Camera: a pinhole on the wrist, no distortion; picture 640 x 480 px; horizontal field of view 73.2 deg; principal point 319.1 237.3 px. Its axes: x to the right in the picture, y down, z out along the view. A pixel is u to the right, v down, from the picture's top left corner.
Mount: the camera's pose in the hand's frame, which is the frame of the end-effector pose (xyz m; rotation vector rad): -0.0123 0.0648 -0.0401 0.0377 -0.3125 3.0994
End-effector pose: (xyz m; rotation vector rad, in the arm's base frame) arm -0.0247 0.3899 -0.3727 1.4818 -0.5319 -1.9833
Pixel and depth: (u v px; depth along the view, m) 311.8 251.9 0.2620
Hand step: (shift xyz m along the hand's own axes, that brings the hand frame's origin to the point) -0.0025 0.0036 0.2147
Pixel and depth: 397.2 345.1 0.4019
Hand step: -0.0794 -0.1123 0.3355
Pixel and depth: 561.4 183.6 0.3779
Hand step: -0.2152 0.0404 0.3451
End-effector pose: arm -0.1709 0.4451 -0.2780 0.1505 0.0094 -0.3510
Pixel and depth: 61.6 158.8 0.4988
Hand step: 0.2989 0.0471 0.4587
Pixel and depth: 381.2 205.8 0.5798
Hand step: -0.0822 -0.0076 0.5385
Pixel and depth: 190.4 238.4 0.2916
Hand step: 0.0810 0.0037 0.2431
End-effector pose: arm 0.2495 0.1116 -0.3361 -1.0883 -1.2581 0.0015
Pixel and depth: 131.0 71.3 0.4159
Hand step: 0.1826 0.1343 0.3944
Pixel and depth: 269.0 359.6 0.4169
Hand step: 0.0417 -0.1356 0.3434
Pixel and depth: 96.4 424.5 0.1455
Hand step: 0.0642 -0.0280 0.0878
